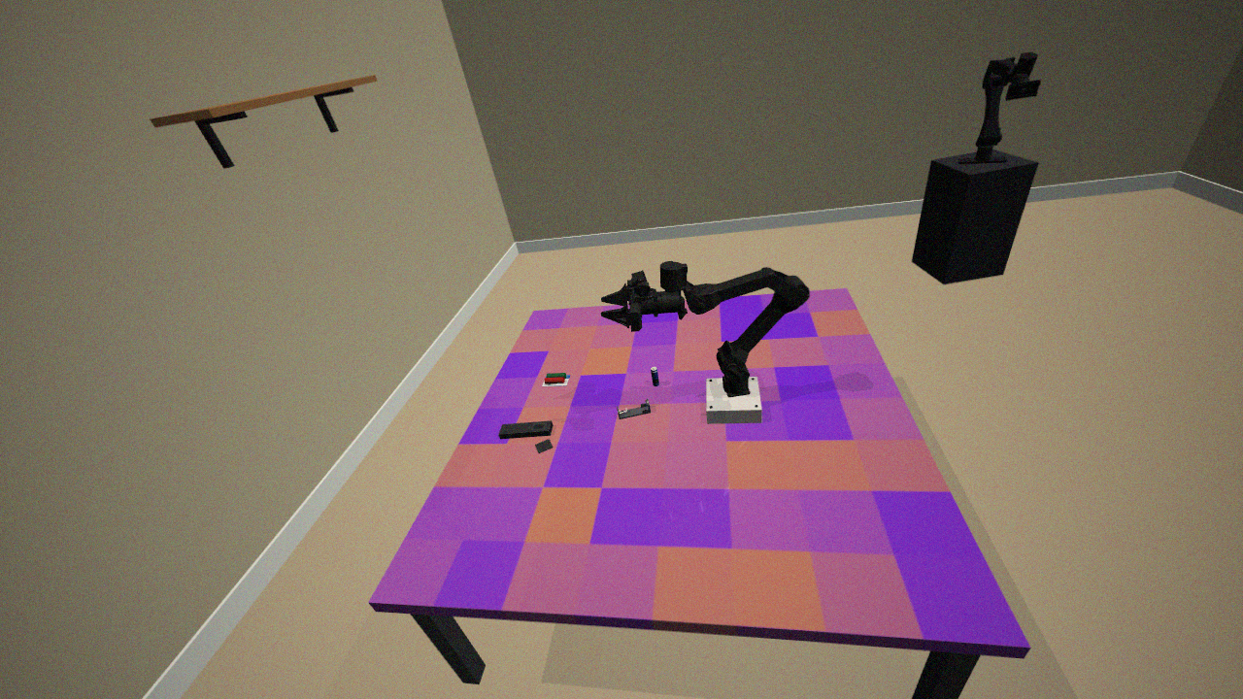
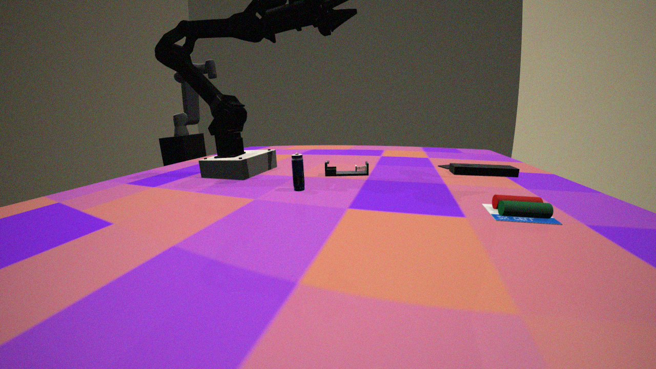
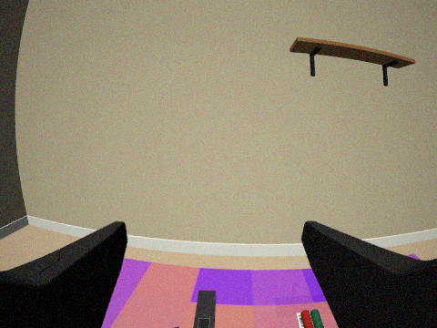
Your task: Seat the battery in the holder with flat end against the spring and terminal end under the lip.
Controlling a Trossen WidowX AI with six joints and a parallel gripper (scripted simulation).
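Right now my gripper tip is 360 mm above the blue battery, 130 mm to the left of it and 110 mm past it. Round my gripper tip: black battery door: 390 mm below, 250 mm ahead, 70 mm to the left; black remote: 380 mm below, 310 mm ahead.
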